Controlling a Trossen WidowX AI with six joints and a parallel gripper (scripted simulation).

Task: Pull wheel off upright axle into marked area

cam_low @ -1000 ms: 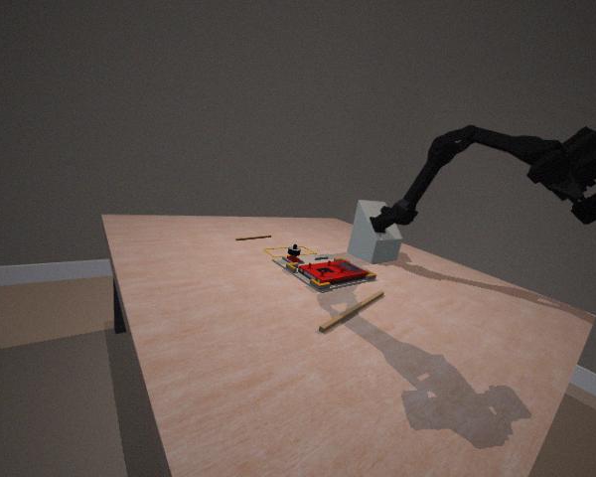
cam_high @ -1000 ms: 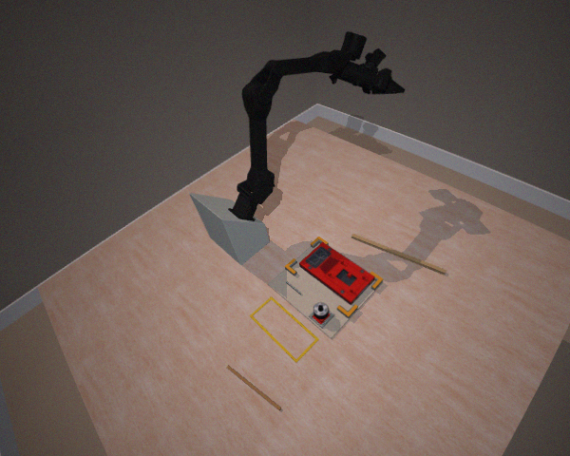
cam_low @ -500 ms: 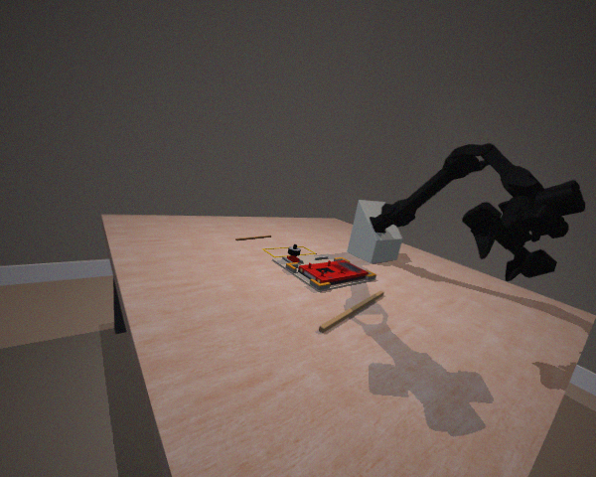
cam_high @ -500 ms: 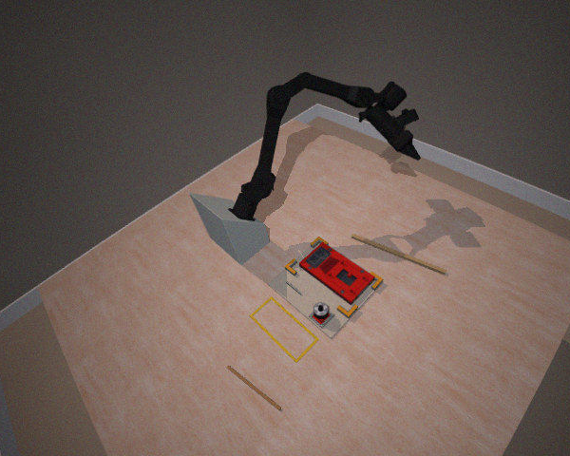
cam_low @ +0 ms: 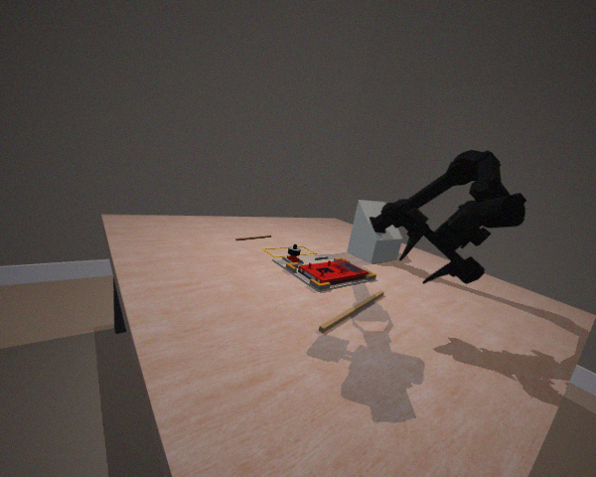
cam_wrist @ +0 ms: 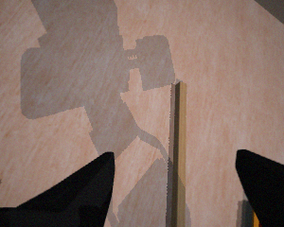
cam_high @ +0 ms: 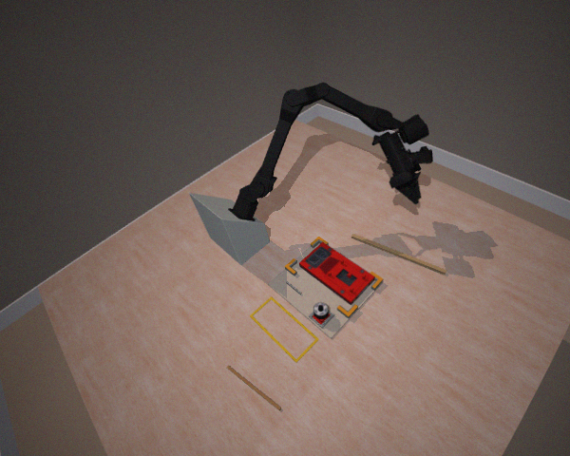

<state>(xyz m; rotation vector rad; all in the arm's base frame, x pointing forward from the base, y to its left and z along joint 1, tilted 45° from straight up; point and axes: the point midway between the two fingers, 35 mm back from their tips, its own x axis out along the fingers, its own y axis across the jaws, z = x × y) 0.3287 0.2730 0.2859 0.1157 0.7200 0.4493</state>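
The grey base plate is 6 cm behind my gripper tip, 31 cm to the right of it and 13 cm below it.
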